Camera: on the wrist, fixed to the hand. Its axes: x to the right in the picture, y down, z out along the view.
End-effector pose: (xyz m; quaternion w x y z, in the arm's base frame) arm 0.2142 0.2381 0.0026 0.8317 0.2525 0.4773 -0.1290
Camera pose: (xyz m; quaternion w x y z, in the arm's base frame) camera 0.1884 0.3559 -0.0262 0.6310 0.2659 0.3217 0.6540
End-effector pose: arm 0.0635 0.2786 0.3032 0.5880 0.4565 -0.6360 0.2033
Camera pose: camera 0.0540 0.3883 0.3602 0.4910 -0.3303 -0.6886 0.4191
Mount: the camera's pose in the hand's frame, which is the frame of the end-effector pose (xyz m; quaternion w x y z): 0.0147 0.0785 -0.0948 0.6611 -0.2918 0.1658 0.6710
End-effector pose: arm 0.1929 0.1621 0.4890 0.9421 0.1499 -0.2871 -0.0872
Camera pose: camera 0.2649 0.2542 0.4478 0.7727 -0.3540 -0.1087 0.5156
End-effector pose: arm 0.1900 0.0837 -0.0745 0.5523 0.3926 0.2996 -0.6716
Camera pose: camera 0.2841 0.1390 -0.1332 0.8807 0.4108 0.2222 0.0791
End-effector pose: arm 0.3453 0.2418 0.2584 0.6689 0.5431 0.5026 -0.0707
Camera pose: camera 0.3462 0.3555 0.3079 0.5648 0.5128 0.0994 0.6388
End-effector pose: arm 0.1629 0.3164 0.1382 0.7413 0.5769 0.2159 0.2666
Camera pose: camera 0.1032 0.4111 0.1913 0.4437 0.2657 -0.1993 0.8323
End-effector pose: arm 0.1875 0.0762 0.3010 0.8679 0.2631 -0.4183 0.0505
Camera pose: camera 0.2391 0.1888 0.2961 0.6860 -0.3684 -0.3239 0.5373
